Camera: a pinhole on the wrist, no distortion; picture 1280 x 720 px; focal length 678.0 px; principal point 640.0 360.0 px. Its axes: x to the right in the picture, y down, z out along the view. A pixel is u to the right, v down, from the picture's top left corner.
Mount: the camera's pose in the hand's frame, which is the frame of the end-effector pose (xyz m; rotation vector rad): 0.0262 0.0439 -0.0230 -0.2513 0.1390 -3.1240
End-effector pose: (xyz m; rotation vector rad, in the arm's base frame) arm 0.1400 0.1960 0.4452 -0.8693 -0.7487 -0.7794
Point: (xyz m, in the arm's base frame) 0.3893 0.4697 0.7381
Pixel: outside the picture
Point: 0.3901 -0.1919 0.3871
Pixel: behind the camera
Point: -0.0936 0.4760 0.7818
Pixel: 673.1 636.7
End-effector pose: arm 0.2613 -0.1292 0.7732 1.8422 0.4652 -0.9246
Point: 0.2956 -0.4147 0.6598
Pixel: 505.4 217.1
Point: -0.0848 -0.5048 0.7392
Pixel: 1023.2 480.4
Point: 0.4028 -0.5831 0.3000
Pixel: 168.3 346.6
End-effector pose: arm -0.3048 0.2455 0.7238 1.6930 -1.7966 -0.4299
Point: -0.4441 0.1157 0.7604
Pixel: outside the picture
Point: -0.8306 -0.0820 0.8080
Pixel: outside the picture
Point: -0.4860 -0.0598 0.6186
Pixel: 200.7 321.0
